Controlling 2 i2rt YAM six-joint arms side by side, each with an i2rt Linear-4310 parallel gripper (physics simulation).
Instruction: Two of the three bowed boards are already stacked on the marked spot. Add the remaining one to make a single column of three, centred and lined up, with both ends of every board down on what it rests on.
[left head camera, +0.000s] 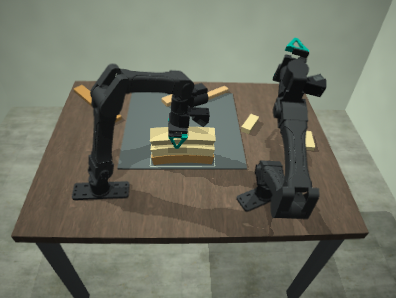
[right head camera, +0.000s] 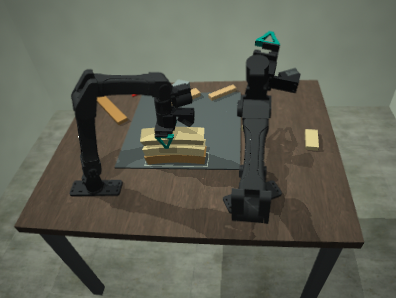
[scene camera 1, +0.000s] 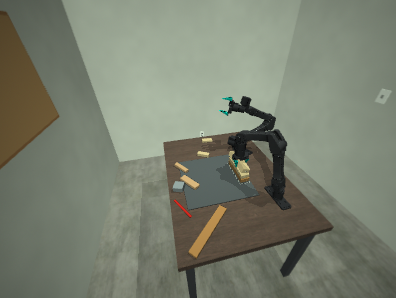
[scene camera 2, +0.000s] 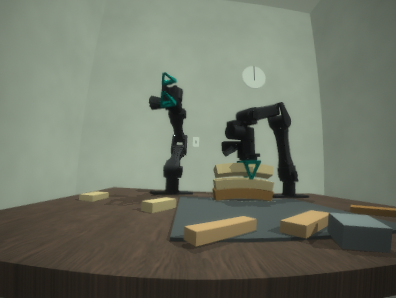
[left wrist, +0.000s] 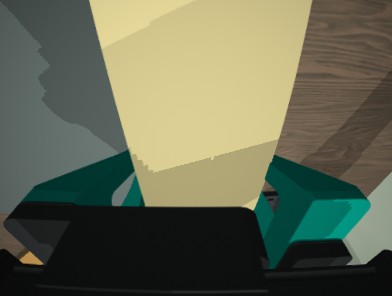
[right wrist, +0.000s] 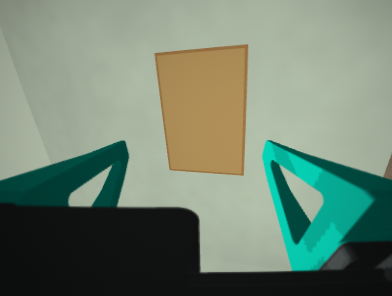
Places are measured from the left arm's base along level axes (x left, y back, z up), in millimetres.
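Where they show: left gripper, between the fingertips: (left head camera: 176, 142) (right head camera: 167, 142) (scene camera 2: 248, 178); right gripper, between the fingertips: (left head camera: 290, 50) (right head camera: 269, 44) (scene camera 1: 220, 104) (scene camera 2: 163, 81) (right wrist: 195, 148); left arm's base, origin of its link: (left head camera: 101, 191) (right head camera: 96, 188) (scene camera 1: 276, 197) (scene camera 2: 288, 197); right arm's base, origin of its link: (left head camera: 263, 195) (scene camera 2: 171, 193).
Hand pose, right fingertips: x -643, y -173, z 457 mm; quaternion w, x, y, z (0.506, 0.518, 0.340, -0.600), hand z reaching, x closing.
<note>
Things, the pixels of their top centre, and the offset from my right fingertips. "pt": a spot on its surface instead. Level surfaces: height alone.
- second pale bowed board, centre of its top: (left head camera: 182, 142) (right head camera: 173, 142) (scene camera 2: 243, 177) (scene camera 1: 238, 163) dy +31, dx +344, dz -361 mm
- orange-brown bowed board, centre of its top: (left head camera: 182, 149) (right head camera: 174, 149) (scene camera 2: 243, 186) dy +34, dx +344, dz -397 mm
- white outline, a spot on its surface: (left head camera: 182, 166) pt dy +73, dx +344, dz -451 mm
- dark mat, height of its surface: dz -452 mm
- grey block, centre of its top: (scene camera 2: 356, 217) (scene camera 1: 178, 184) dy -450, dx +366, dz -414 mm
- red stick, centre of its top: (scene camera 1: 182, 207) dy -463, dx +541, dz -451 mm
- long orange plank, centre of its top: (left wrist: 40, 255) (left head camera: 96, 101) (right head camera: 107, 104) (scene camera 1: 209, 227) dy -343, dx +728, dz -438 mm
A pale bowed board (left head camera: 205, 135) (right head camera: 192, 134) (scene camera 2: 227, 170) (left wrist: 200, 75) is between the fingers of my left gripper (left head camera: 177, 141) (right head camera: 165, 142) (scene camera 2: 251, 169) (left wrist: 195, 147), which is shut on it. It is above a second pale bowed board (left head camera: 200, 150) (scene camera 2: 230, 183), roughly in line with it; a narrow gap shows between them in scene camera 2. The second board rests on an orange-brown bowed board (left head camera: 182, 160) (right head camera: 175, 160) (scene camera 2: 242, 194), inside the white outline (left head camera: 182, 166). My right gripper (left head camera: 297, 46) (scene camera 2: 166, 90) (right wrist: 195, 148) is open and empty, raised high away from the stack.
The stack is near the front edge of a dark mat (left head camera: 227, 142) (scene camera 2: 190, 215). Two tan blocks (scene camera 2: 220, 230) (scene camera 2: 305, 223), a grey block (scene camera 2: 359, 232) (scene camera 1: 178, 186), a red stick (scene camera 1: 182, 208) and a long orange plank (scene camera 1: 207, 231) lie around. Two pale blocks (scene camera 2: 158, 204) (scene camera 2: 94, 196) lie beside the mat.
</note>
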